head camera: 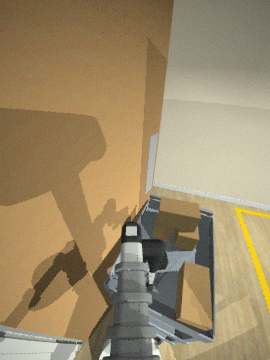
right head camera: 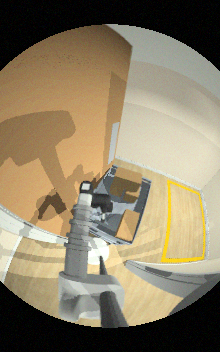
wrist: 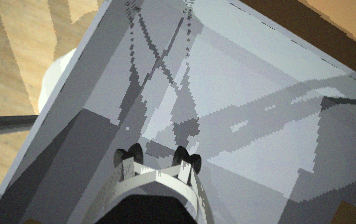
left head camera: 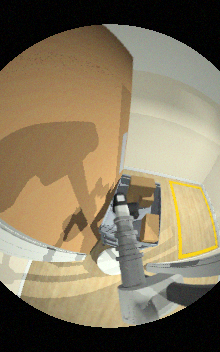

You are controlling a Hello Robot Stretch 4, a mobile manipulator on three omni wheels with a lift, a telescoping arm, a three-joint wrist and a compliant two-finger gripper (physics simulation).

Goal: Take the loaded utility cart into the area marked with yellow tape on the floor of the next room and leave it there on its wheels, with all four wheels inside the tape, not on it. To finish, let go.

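Frame: origin at the robot's base, x ahead, y left, z up, level; centimetres.
Seen in the pictures: gripper, fingertip midpoint: (head camera: 148,280) (right head camera: 102,217) (wrist: 158,157); robot's base, origin of the base link: (right head camera: 93,249) (left head camera: 112,260).
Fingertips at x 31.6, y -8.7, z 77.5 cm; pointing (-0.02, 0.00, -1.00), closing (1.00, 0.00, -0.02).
Observation:
Offsets run from my fingertips to a thing's middle.
The grey-blue utility cart (head camera: 213,280) (wrist: 75,82) stands beside the orange wall. It carries a larger brown box {dx +27.4, dy -17.5, dz +16.8 cm} (head camera: 177,209) (right head camera: 127,176), a smaller box {dx +23.9, dy -24.4, dz +5.0 cm} (head camera: 187,241) against it and a tall box {dx -7.3, dy -17.7, dz +5.0 cm} (head camera: 194,300) (left head camera: 150,227) in the near right corner. My gripper (wrist: 158,157) points down over the cart's tray, its two fingertips apart with nothing between them, so it is open. How high it is above the tray floor is hard to tell. The yellow tape rectangle (head camera: 252,251) (left head camera: 200,252) (right head camera: 184,260) lies on the floor to the right of the cart, apart from it. The cart's wheels are hidden.
The orange wall (head camera: 75,75) (left head camera: 65,90) runs close along the cart's left side. A pale wall (head camera: 220,145) stands behind the cart and the tape. A white round object (left head camera: 107,262) (right head camera: 95,250) (wrist: 55,80) is at the cart's near end, with a dark bar (wrist: 17,124) beside it.

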